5 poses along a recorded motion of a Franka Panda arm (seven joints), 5.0 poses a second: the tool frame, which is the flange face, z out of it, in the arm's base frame.
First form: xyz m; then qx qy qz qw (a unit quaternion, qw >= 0).
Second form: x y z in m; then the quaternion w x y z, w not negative. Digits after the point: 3 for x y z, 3 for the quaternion.
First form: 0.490 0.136 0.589 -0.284 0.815 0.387 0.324
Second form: 0.490 0.136 0.589 0.324 -0.284 0.815 0.387
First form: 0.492 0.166 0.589 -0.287 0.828 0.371 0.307
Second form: 0.492 0.166 0.589 0.307 -0.287 0.828 0.371
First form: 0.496 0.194 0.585 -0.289 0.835 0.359 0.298
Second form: 0.496 0.194 0.585 0.298 -0.289 0.835 0.359
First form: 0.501 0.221 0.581 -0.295 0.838 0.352 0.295
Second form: 0.501 0.221 0.581 0.295 -0.295 0.838 0.352
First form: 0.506 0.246 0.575 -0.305 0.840 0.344 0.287
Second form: 0.506 0.246 0.575 0.287 -0.305 0.840 0.344
